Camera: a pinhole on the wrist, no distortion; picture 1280 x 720 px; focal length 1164.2 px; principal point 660.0 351.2 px. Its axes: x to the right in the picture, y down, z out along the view. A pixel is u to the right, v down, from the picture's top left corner.
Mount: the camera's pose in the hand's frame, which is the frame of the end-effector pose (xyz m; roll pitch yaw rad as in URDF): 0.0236 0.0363 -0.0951 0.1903 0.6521 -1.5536
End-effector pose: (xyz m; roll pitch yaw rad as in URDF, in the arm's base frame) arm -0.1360 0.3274 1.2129 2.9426 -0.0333 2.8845
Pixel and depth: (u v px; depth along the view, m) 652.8 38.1 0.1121
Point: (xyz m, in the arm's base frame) -0.1180 0.2925 1.2181
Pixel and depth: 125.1 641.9 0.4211
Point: -0.1951 0.3444 0.8409
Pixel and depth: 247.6 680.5 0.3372
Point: -0.2053 0.3165 0.9492
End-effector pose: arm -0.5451 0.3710 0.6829 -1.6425 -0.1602 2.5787
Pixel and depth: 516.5 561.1 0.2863
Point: -0.6386 0.2347 0.7859
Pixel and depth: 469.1 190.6 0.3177
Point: -0.5667 0.1657 0.7647
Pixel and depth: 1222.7 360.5 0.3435
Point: -0.5280 0.2489 0.9696
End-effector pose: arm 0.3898 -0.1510 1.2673 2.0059 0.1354 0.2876
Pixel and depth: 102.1 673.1 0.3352
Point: 0.4852 -0.3654 1.1029
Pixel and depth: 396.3 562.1 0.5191
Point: 0.4454 -0.4249 0.9281
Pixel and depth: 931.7 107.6 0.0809
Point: 0.3675 -0.1029 1.2646
